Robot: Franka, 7 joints.
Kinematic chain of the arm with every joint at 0, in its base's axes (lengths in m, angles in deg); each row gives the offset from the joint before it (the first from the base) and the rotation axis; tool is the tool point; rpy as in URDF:
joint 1: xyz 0 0 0.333 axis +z
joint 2: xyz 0 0 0 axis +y
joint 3: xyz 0 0 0.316 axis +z
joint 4: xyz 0.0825 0 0 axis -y
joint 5: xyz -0.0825 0 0.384 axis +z
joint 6: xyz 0 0 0 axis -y
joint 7: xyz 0.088 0 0 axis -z
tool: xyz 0 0 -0.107 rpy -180 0 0
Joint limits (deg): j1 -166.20..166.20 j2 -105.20..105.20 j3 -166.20..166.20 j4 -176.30..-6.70 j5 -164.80..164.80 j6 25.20..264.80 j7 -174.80..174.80
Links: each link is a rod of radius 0.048 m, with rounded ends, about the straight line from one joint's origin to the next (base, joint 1, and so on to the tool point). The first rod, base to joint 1, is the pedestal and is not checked.
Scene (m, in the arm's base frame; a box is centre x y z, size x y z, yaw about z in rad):
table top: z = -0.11
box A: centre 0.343 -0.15 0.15 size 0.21 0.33 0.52 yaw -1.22
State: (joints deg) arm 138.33 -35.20 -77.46 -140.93 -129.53 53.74 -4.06
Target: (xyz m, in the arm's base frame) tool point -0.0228 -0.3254 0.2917
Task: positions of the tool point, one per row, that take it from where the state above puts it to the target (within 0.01 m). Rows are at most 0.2 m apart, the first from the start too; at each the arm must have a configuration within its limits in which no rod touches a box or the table.
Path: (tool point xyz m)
1: 0.4846 0.1714 0.4810
2: 0.5330 0.0025 0.5503
3: 0.5055 -0.1630 0.6334
4: 0.4138 -0.2878 0.7250
5: 0.3229 -0.3063 0.7529
6: 0.2249 -0.2849 0.7910
7: 0.1386 -0.2175 0.8259
8: 0.0809 -0.3290 0.7143
9: 0.0354 -0.3872 0.5708
10: 0.0021 -0.3847 0.4211
11: -0.0228 -0.3254 0.2917

